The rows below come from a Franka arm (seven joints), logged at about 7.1 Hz.
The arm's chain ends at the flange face. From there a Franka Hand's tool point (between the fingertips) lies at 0.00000 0.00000 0.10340 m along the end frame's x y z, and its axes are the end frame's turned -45 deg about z.
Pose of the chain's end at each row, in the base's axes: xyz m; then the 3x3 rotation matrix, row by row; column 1 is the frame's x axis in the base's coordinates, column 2 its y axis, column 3 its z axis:
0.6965, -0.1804, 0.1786; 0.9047, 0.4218, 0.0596; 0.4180, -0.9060, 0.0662; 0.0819, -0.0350, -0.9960
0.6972, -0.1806, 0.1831; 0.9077, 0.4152, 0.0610; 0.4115, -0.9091, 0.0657; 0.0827, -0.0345, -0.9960
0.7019, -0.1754, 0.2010; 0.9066, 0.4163, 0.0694; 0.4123, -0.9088, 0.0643; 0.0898, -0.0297, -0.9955
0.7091, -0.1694, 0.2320; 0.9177, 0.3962, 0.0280; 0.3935, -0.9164, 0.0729; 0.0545, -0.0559, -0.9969
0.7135, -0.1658, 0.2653; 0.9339, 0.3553, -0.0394; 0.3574, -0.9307, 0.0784; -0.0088, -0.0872, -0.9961
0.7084, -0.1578, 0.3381; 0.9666, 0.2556, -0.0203; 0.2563, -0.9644, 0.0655; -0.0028, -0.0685, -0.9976
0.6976, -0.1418, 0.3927; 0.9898, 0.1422, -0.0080; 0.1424, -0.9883, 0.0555; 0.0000, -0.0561, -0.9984
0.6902, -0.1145, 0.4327; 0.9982, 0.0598, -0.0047; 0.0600, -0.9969, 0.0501; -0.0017, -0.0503, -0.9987
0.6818, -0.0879, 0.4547; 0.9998, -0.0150, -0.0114; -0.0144, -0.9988, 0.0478; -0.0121, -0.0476, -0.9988
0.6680, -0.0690, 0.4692; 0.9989, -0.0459, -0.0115; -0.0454, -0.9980, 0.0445; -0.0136, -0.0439, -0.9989
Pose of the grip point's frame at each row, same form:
0.7027, -0.1736, 0.0756; 0.3415, 0.9380, 0.0596; 0.9362, -0.3451, 0.0662; 0.0827, 0.0332, -0.9960
0.7035, -0.1738, 0.0801; 0.3483, 0.9354, 0.0610; 0.9338, -0.3519, 0.0657; 0.0829, 0.0341, -0.9960
0.7091, -0.1688, 0.0981; 0.3467, 0.9354, 0.0694; 0.9342, -0.3511, 0.0643; 0.0845, 0.0425, -0.9955
0.7120, -0.1619, 0.1289; 0.3688, 0.9291, 0.0280; 0.9262, -0.3697, 0.0729; 0.0781, -0.0010, -0.9969
0.7094, -0.1577, 0.1623; 0.4091, 0.9116, -0.0394; 0.9108, -0.4054, 0.0784; 0.0554, -0.0679, -0.9961
0.7063, -0.1510, 0.2349; 0.5028, 0.8642, -0.0203; 0.8632, -0.5007, 0.0655; 0.0465, -0.0504, -0.9976
0.6968, -0.1361, 0.2895; 0.5993, 0.8004, -0.0080; 0.7995, -0.5981, 0.0555; 0.0397, -0.0397, -0.9984
0.6897, -0.1093, 0.3294; 0.6635, 0.7481, -0.0047; 0.7473, -0.6625, 0.0501; 0.0344, -0.0368, -0.9987
0.6806, -0.0830, 0.3514; 0.7176, 0.6964, -0.0114; 0.6961, -0.7164, 0.0478; 0.0251, -0.0422, -0.9988
0.6668, -0.0644, 0.3659; 0.7388, 0.6739, -0.0115; 0.6736, -0.7378, 0.0445; 0.0214, -0.0407, -0.9989

